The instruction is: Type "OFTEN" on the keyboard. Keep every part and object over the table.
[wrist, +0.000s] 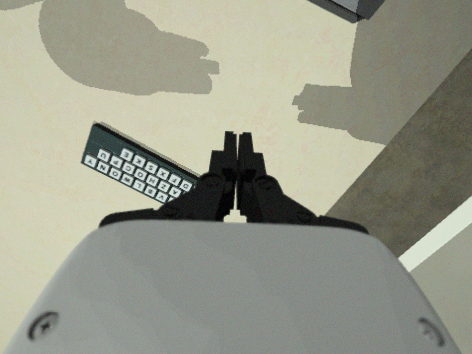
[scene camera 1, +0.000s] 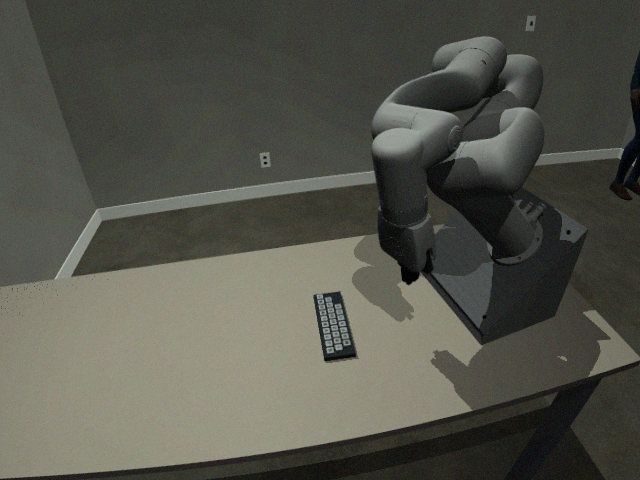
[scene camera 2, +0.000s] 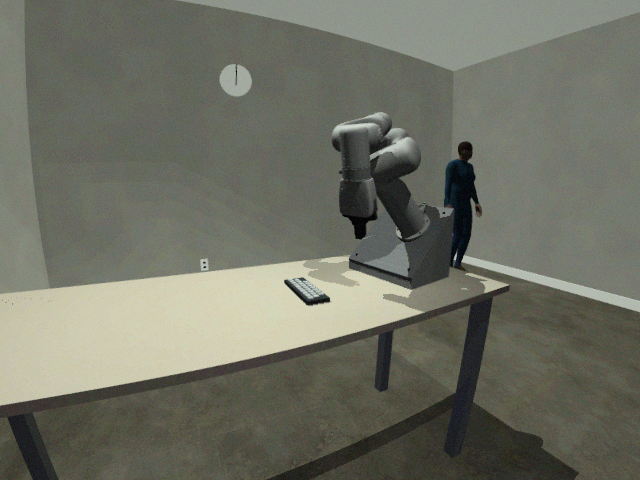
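Pixels of known places: gripper, between the fingertips: (wrist: 236, 151) (scene camera 1: 411, 279) (scene camera 2: 360, 237); arm's base, origin of its link: (scene camera 1: 514, 239) (scene camera 2: 413, 227).
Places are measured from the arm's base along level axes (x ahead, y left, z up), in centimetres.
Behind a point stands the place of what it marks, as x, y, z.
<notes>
The dark keyboard (scene camera 1: 333, 326) @[41.2, -4.8, -15.1] (scene camera 2: 307, 290) @[41.6, -4.0, -15.4] (wrist: 140, 165) @[39.0, -8.2, -15.1] with white keys lies flat on the table. In the wrist view its letters appear upside down; the O key (wrist: 114, 173) @[41.6, -11.6, -15.1], N key (wrist: 102, 168) @[41.5, -13.4, -15.1], E key (wrist: 127, 154) @[38.0, -10.2, -15.1] and F key (wrist: 174, 179) @[39.3, -3.2, -15.1] show. The T key does not show there; the gripper covers the keyboard's right end. My gripper (scene camera 1: 410, 280) @[27.4, 2.2, -0.5] (scene camera 2: 360, 236) @[27.4, 2.2, -0.5] (wrist: 236, 151) @[27.4, 2.2, -0.5] is shut and empty, pointing down. It is high above the table, between the keyboard and the robot base, apart from the keyboard.
The pale table (scene camera 1: 180, 361) @[75.0, -7.7, -16.9] (scene camera 2: 155, 330) @[82.3, -3.8, -16.9] (wrist: 40, 260) @[67.5, -24.0, -16.9] carries the grey wedge-shaped robot base (scene camera 1: 522, 304) @[4.9, 11.0, -8.1] (scene camera 2: 434, 258) @[2.3, 11.0, -8.6] to the right of the keyboard. Arm shadows fall beside the base. A table edge runs diagonally at the right of the wrist view. A person (scene camera 2: 460, 201) stands on the floor behind the base.
</notes>
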